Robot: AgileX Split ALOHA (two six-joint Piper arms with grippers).
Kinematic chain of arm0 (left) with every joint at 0, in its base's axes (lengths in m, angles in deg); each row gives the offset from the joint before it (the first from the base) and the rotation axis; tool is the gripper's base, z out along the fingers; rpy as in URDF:
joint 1: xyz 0 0 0.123 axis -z
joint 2: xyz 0 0 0 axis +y
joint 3: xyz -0.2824 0 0.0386 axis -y
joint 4: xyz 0.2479 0 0.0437 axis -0.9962 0 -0.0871
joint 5: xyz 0 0 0 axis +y
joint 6: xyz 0.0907 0 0.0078 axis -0.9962 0 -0.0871
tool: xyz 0 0 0 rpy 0 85 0
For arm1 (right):
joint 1: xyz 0 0 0.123 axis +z
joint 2: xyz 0 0 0 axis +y
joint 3: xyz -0.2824 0 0.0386 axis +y
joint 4: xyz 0.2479 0 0.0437 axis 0.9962 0 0.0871
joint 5: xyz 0 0 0 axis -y
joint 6: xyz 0.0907 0 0.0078 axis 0.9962 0 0.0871
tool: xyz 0 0 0 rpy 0 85 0
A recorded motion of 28 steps. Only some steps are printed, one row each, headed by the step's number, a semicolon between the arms.
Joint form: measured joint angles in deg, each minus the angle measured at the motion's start. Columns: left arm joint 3, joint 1, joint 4, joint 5, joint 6, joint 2; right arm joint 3, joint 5, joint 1, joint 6, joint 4, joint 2.
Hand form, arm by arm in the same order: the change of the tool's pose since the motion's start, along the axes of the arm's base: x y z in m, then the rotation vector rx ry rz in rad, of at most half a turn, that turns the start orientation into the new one. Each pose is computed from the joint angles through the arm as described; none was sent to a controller.
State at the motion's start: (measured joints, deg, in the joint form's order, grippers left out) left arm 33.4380 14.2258 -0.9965 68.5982 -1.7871 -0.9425; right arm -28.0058 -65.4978 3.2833 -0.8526 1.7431 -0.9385
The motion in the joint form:
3: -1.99 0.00 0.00 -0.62 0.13 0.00; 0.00 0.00 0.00 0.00 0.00 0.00
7: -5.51 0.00 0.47 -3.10 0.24 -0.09; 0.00 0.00 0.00 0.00 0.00 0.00
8: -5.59 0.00 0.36 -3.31 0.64 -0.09; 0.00 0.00 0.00 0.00 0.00 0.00
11: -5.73 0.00 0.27 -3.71 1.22 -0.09; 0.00 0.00 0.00 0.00 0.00 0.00
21: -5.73 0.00 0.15 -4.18 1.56 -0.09; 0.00 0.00 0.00 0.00 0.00 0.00
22: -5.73 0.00 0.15 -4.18 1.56 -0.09; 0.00 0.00 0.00 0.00 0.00 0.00
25: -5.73 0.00 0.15 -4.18 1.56 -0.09; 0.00 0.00 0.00 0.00 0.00 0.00
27: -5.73 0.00 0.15 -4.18 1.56 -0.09; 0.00 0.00 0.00 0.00 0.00 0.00
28: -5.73 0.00 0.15 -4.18 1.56 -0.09; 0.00 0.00 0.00 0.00 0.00 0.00
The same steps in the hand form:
3: 0.0048 -0.0012 -0.0082 0.0041 0.0236 0.0010; 0.0000 0.0000 0.0000 0.0000 0.0000 0.0000
7: 0.0133 -0.0041 -0.0214 0.0005 0.0416 -0.0034; 0.0000 0.0000 0.0000 0.0000 0.0000 0.0000
8: 0.0137 -0.0040 -0.0215 -0.0044 0.0404 0.0012; 0.0000 0.0000 0.0000 0.0000 0.0000 0.0000
11: 0.0143 -0.0041 -0.0216 -0.0127 0.0377 0.0071; 0.0000 0.0000 0.0000 0.0000 0.0000 0.0000
21: 0.0147 -0.0040 -0.0210 -0.0181 0.0305 0.0111; 0.0000 0.0000 0.0000 0.0000 0.0000 0.0000
22: 0.0147 -0.0040 -0.0210 -0.0181 0.0305 0.0111; 0.0000 0.0000 0.0000 0.0000 0.0000 0.0000
25: 0.0147 -0.0040 -0.0210 -0.0181 0.0305 0.0111; 0.0000 0.0000 0.0000 0.0000 0.0000 0.0000
27: 0.0147 -0.0040 -0.0210 -0.0181 0.0305 0.0111; 0.0000 0.0000 0.0000 0.0000 0.0000 0.0000
28: 0.0147 -0.0040 -0.0210 -0.0181 0.0305 0.0111; 0.0000 0.0000 0.0000 0.0000 0.0000 0.0000

